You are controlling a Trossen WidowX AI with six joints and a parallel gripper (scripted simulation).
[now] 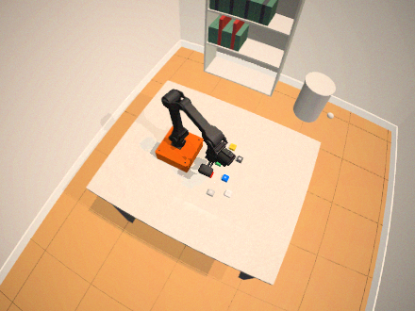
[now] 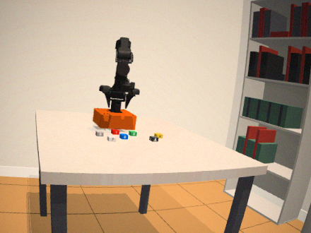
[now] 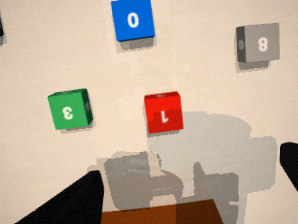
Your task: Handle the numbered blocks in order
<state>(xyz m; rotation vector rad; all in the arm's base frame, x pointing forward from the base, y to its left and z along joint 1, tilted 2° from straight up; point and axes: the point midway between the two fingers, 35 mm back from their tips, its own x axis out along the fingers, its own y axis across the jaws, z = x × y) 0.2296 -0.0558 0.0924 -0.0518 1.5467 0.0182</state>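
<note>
Now: gripper tip 12 cm above the blue block, 8 cm short of it and 2 cm to the right of it. Also, from my gripper tip: grey block (12 cm below, 9 cm to the right, 5 cm ahead); green block (12 cm below, 9 cm to the left); red block (12 cm below, 1 cm to the left, 1 cm behind).
</note>
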